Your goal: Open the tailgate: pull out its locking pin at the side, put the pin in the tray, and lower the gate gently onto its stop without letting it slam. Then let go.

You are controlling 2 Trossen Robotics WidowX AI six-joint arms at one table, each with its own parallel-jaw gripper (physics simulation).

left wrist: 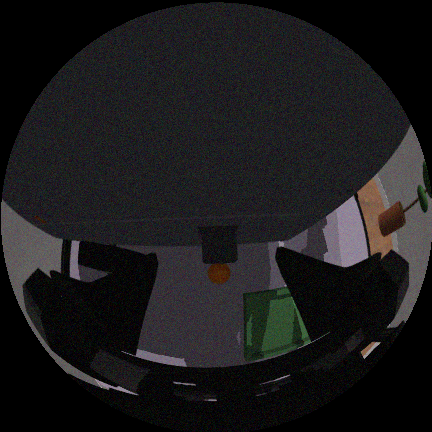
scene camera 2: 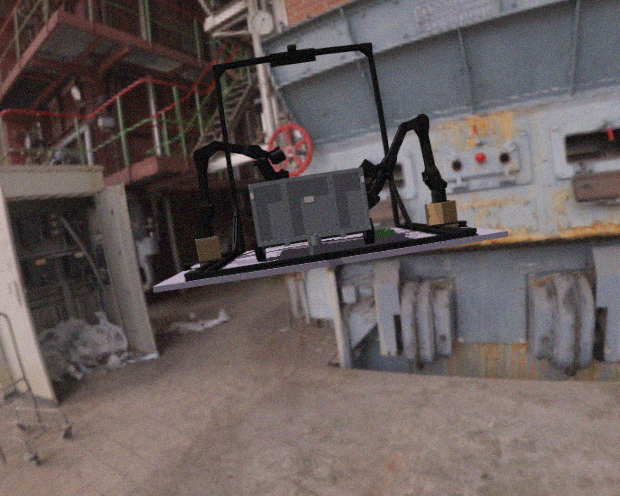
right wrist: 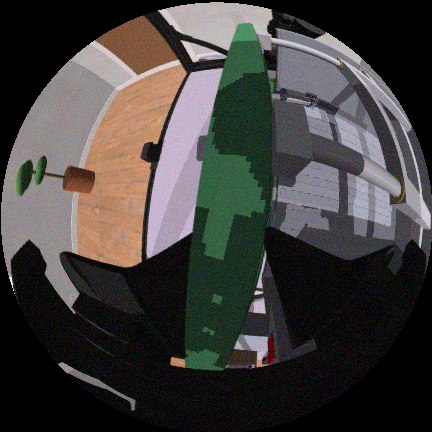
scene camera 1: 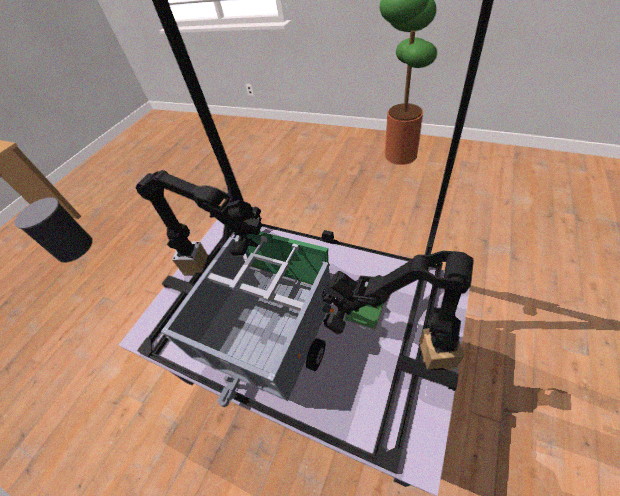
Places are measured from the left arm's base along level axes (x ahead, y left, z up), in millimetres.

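Where they show: left gripper, between the fingertips: [left wrist: 217,257] [scene camera 1: 328,310]; left arm's base, origin of its link: [scene camera 2: 439,202] [scene camera 1: 443,341]; right arm's base, origin of its link: [scene camera 2: 206,237] [scene camera 1: 186,250].
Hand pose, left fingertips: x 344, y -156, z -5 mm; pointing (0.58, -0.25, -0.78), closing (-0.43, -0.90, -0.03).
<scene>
Things, the pixels of their top centre, and the offset from my left fingertips.
- green tray, centre of its top: [left wrist: 297,320] [scene camera 1: 366,304] [scene camera 2: 378,230] dx -140, dy -58, dz -89 mm
- black wheel, centre of its top: [left wrist: 85,253] [scene camera 1: 314,348] dx +60, dy +129, dz -7 mm
The green tailgate [scene camera 1: 310,261] [right wrist: 240,175] stands upright at the far end of the grey trailer [scene camera 1: 297,338] [scene camera 2: 320,219] [left wrist: 215,125]. My right gripper [right wrist: 236,233] is shut on the tailgate's upper edge, one finger on each side. My left gripper [scene camera 1: 329,309] [left wrist: 217,257] is open beside the trailer's side wall. The locking pin's orange knob [scene camera 1: 331,310] [left wrist: 219,274] shows between its spread fingers, below a dark block on the wall; the pin's shaft is hidden. The green tray [scene camera 1: 364,314] [scene camera 2: 384,232] [left wrist: 272,327] lies on the table at the trailer's side.
A black wheel [scene camera 1: 315,354] stands at the trailer's side, nearer scene camera 1 than my left gripper. White rails [scene camera 1: 255,290] cross the trailer's top near the tailgate. Black frame bars run along the table's edges, and a small black block [scene camera 1: 327,235] sits on the far bar.
</scene>
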